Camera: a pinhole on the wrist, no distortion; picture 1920 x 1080 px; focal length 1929.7 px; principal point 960.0 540.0 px. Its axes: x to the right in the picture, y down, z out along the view. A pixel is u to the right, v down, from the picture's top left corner.
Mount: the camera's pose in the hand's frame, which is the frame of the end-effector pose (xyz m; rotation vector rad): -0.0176 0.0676 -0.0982 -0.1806 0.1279 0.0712
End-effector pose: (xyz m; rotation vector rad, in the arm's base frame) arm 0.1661 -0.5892 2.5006 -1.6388 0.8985 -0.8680
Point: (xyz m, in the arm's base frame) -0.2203 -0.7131 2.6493
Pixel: behind the camera
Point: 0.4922 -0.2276 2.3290
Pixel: 80.7 177.5
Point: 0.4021 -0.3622 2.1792
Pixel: 311.6 913.9
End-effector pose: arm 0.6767 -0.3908 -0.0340 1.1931 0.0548 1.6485
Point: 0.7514 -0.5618 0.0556
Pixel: 361.6 261.1
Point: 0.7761 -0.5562 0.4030
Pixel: 1466.9 835.5
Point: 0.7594 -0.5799 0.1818
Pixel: 856.4 608.1
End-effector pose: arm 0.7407 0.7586 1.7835 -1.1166 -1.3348 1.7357
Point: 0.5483 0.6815 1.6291
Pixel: 1150.3 827.0
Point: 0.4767 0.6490 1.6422
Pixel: 1045.6 681.3
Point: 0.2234 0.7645 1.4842
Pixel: 1735.4 869.7
